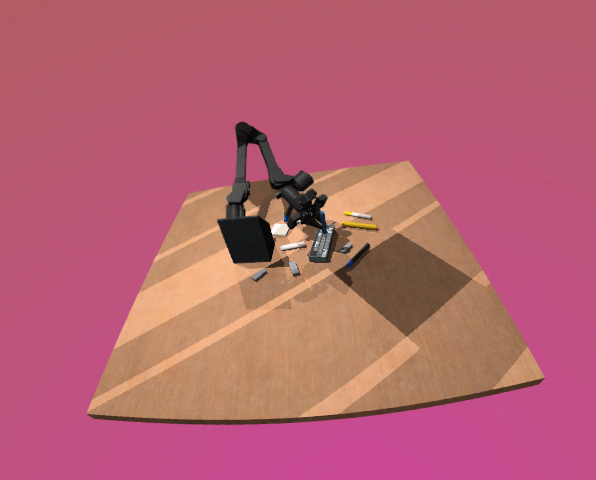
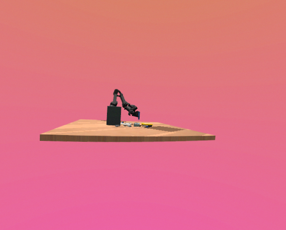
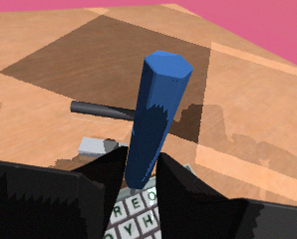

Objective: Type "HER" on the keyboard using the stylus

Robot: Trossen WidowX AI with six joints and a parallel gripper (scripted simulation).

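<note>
Right now my gripper tip is 10 cm above the grey block, 7 cm short of it and 1 cm to the left of it. Also, from my gripper tip: blue stylus 2 cm below; white stick 13 cm behind, 10 cm below, 2 cm to the left.
</note>
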